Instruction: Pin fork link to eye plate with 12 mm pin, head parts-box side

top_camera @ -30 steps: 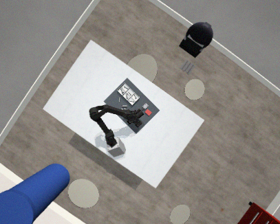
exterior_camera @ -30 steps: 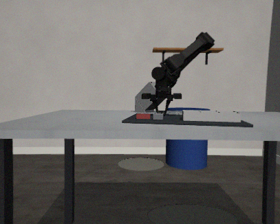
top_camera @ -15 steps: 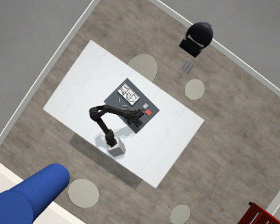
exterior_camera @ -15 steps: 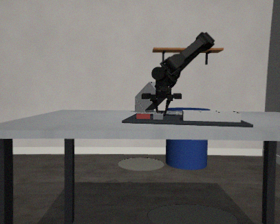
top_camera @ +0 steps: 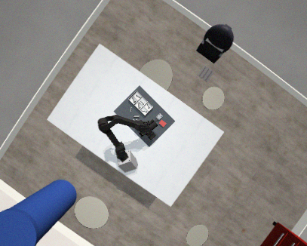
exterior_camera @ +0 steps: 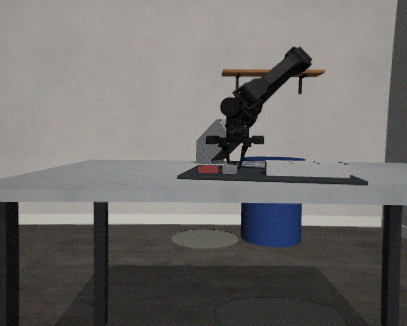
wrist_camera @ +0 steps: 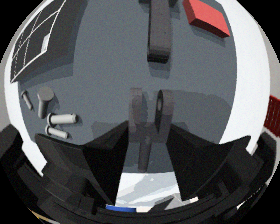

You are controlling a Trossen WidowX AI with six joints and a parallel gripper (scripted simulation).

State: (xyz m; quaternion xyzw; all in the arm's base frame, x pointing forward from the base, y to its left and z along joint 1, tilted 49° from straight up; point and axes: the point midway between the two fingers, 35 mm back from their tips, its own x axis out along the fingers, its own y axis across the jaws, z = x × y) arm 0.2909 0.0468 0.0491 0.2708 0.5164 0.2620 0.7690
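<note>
Right now my hand is 30 mm above the fork link. From my hand the other things lie so: grey pin: 10 mm behind, 100 mm to the left, 30 mm below; then dark mat: 60 mm ahead, 110 mm to the left, 50 mm below; then eye plate: 80 mm ahead, 10 mm to the left, 30 mm below.
</note>
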